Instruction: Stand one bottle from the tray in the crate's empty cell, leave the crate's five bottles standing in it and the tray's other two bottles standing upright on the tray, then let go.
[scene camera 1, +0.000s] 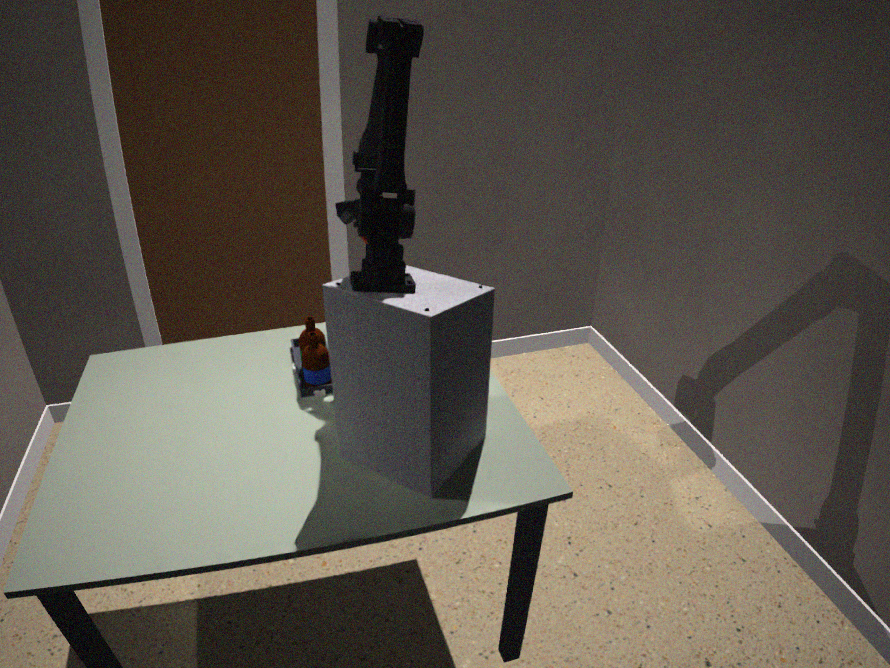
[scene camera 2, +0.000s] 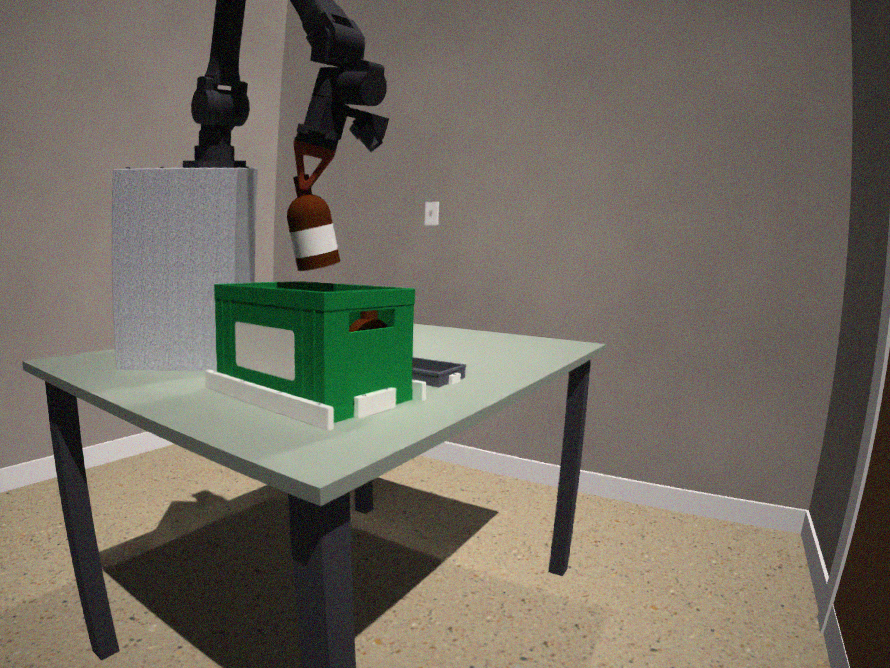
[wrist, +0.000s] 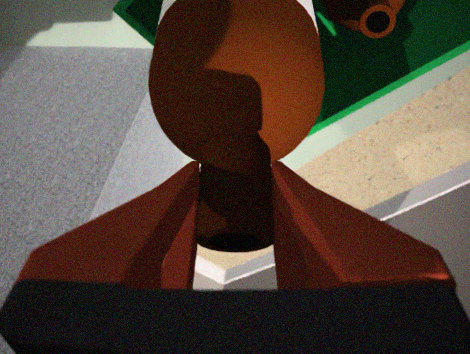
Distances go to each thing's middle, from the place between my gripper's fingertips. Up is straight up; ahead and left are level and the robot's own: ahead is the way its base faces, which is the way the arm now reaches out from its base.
Right now the crate rail (scene camera 2: 322, 416) is 50 mm ahead of my hand, 120 mm to the right of it and 320 mm below it.
